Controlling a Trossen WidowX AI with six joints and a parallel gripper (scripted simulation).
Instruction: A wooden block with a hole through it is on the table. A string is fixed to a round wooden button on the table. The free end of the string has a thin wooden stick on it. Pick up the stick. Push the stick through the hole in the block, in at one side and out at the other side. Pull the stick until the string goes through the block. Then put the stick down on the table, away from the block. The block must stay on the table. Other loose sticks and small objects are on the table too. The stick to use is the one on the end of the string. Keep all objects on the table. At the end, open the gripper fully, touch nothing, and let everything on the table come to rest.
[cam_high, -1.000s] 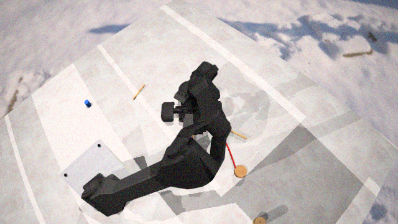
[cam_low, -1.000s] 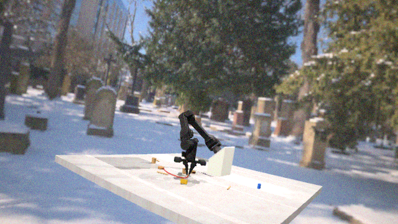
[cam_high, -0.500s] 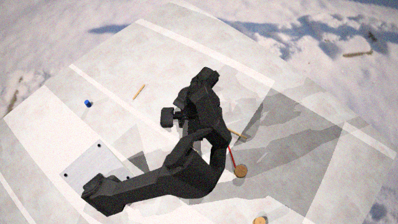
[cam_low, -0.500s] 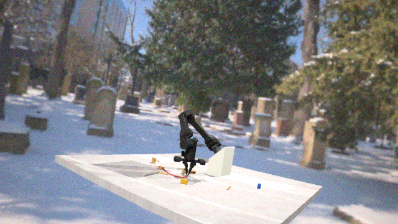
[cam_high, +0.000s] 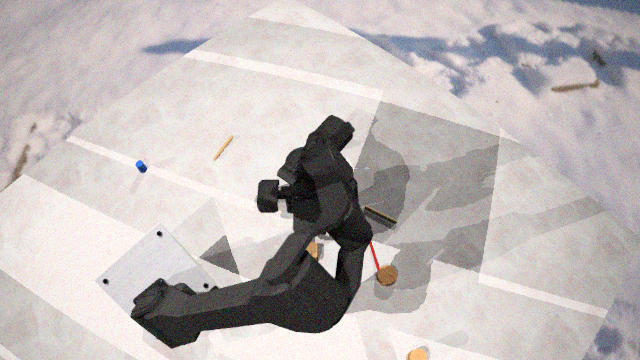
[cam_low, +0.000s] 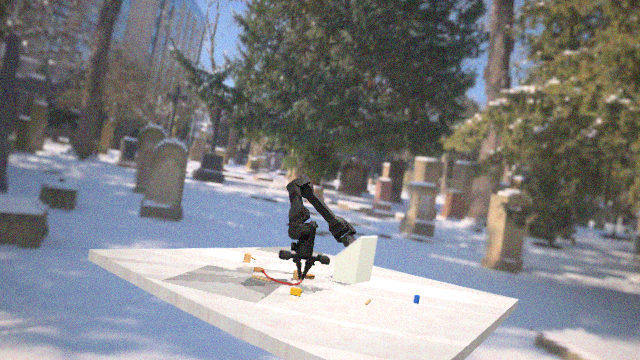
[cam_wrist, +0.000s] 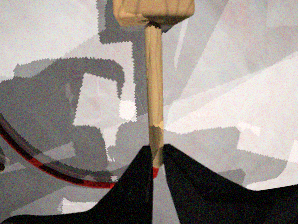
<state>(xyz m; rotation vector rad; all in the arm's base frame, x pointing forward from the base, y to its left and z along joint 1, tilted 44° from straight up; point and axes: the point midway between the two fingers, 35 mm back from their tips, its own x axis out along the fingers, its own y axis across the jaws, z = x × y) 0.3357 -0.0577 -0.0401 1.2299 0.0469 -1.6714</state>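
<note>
My gripper tip is 6 cm to the left of the wooden block and 6 cm past it. Round my gripper tip: yellow piece (15 cm ahead, 10 cm to the left); then round wooden button (20 cm to the right, 2 cm ahead, 1 cm below); then blue cylinder (38 cm to the left, 21 cm behind).
</note>
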